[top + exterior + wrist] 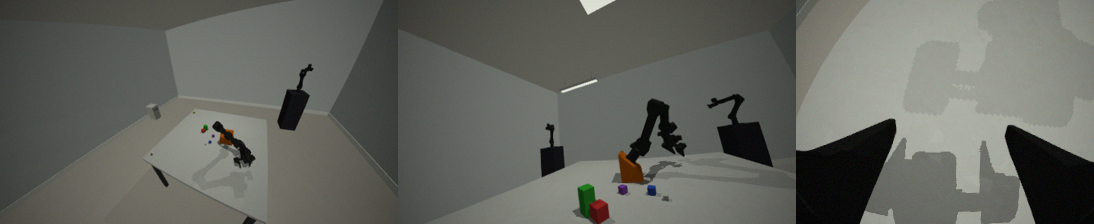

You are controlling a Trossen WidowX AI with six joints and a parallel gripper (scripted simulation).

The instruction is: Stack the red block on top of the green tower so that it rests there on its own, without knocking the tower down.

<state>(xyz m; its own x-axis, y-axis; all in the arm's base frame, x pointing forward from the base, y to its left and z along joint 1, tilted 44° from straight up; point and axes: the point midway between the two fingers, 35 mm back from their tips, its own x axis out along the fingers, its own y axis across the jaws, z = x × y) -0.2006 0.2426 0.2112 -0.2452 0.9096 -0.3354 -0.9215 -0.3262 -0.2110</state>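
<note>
Now: the red block 57 cm ahead of my gripper tip, 43 cm to the right of it and 3 cm below it. The rest, counted from my gripper tip: purple block (41 cm ahead, 38 cm to the right, 3 cm below); blue block (42 cm ahead, 26 cm to the right, 3 cm below).
</note>
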